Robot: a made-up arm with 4 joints.
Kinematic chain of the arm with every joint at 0, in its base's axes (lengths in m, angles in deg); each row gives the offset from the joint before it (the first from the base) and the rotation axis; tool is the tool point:
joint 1: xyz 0 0 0.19 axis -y
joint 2: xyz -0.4 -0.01 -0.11 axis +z
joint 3: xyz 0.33 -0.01 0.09 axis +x
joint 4: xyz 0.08 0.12 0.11 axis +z
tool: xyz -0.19 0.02 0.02
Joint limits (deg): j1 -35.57..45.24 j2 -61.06..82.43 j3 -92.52..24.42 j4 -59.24..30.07
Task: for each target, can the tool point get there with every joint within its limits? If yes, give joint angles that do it. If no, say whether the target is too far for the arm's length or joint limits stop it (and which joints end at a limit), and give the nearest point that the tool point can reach.
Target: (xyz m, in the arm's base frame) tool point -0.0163 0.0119 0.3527
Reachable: yes | joints -14.58 -34.53 10.48 -37.03
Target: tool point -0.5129 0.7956 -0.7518
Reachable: no: too far | nearest point -0.3592 0.3554 -0.3613 | short by 0.608 m
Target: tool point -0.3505 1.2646 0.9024
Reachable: no: too far | nearest point -0.3397 0.4123 0.5733 | short by 0.914 m
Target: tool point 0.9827 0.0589 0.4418
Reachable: no: joint limits stop it (at a limit: joint 1, joint 3, joint 4) | nearest point 0.1171 0.0153 0.3763 | short by 0.869 m
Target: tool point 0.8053 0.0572 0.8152
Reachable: no: joint limits stop it (at a limit: joint 1, joint 3, joint 4) | nearest point 0.1163 0.0275 0.3769 | short by 0.817 m
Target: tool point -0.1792 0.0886 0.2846
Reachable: yes | joints 18.66 -12.34 11.88 -16.43
